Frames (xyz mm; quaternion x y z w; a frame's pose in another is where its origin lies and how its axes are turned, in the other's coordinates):
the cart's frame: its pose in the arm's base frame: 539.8 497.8 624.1 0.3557 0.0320 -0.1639 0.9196
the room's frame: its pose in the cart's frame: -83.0 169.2 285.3 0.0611 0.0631 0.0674 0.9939
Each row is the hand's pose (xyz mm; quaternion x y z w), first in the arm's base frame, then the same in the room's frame.
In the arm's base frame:
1: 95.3 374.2 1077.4 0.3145 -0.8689 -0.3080 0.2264
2: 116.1 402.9 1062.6 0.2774 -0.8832 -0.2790 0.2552
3: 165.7 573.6 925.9 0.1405 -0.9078 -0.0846 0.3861
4: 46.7 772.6 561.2 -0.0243 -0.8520 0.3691 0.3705
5: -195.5 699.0 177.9 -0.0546 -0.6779 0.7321 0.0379
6: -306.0 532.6 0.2 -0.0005 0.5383 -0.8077 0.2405
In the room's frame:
1: -409.2 -36.4 118.8 0.2749 -0.9004 0.1250 0.3131
2: -389.2 -25.5 88.0 0.2289 -0.9057 0.1574 0.3202
3: -334.2 -11.1 -129.0 0.0413 -0.8641 0.3459 0.3634
4: -408.9 -182.7 -518.5 -0.1304 -0.6346 0.7208 0.2464
5: -574.6 -563.9 -714.0 0.0516 0.3084 -0.9460 0.0856
6: -636.8 -823.6 -702.8 -0.1002 0.1307 -0.9359 0.3115

